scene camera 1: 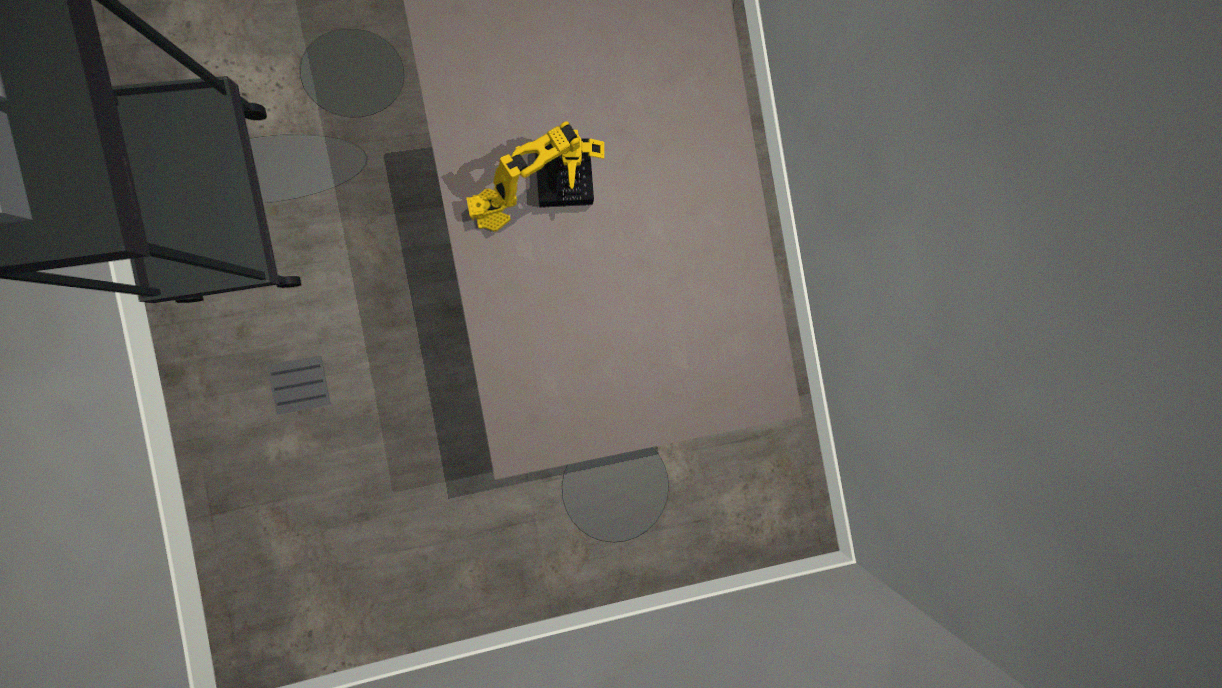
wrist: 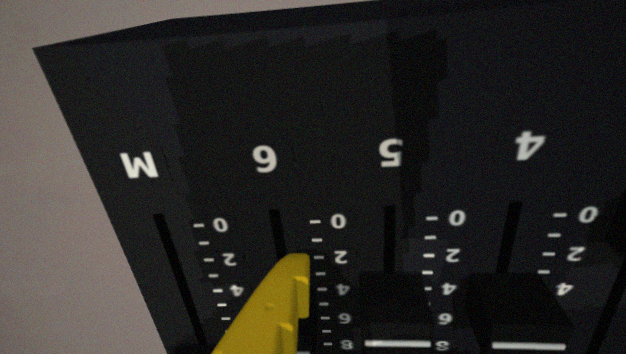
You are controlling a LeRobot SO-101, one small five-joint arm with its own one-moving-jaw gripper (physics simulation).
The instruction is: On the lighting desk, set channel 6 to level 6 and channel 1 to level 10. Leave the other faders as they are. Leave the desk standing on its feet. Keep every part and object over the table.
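Where they show: end effector, tool point: (scene camera 1: 573,153) (wrist: 309,276); arm's base, origin of the base link: (scene camera 1: 499,209).
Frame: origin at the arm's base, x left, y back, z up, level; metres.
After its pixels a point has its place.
Note:
The black lighting desk (scene camera 1: 551,191) {x 0.011, y -0.146, z 0.055 m} (wrist: 300,90) {x 0.094, y -0.256, z 0.055 m} lies on the table under the arm; its labels appear upside down in the wrist view. My gripper (scene camera 1: 587,168) {x 0.099, y -0.221, z 0.060 m} (wrist: 300,261) is fully open and empty: one yellow notched jaw shows, the moving jaw is out of the wrist picture. The jaw's tip is over the channel 6 slot (wrist: 277,230) {x 0.104, y -0.229, z 0.055 m}, drawn beside the 2 mark. The channel 6 knob (wrist: 306,337) {x 0.100, y -0.214, z 0.068 m} is mostly hidden behind the jaw and cut off by the lower edge, so its level cannot be read. Channel 1 is outside the wrist view, and too small to read in the scene view.
The channel 5 knob (wrist: 395,305) {x 0.083, y -0.216, z 0.064 m} and channel 4 knob (wrist: 517,305) {x 0.062, y -0.214, z 0.064 m} stand to the right of the jaw, white lines near the lower edge. The M slot (wrist: 175,260) {x 0.128, y -0.224, z 0.055 m} runs to its left. The desk stands on the pinkish table (scene camera 1: 632,324) {x -0.369, y -0.303, z 0.000 m}, well inside its edges.

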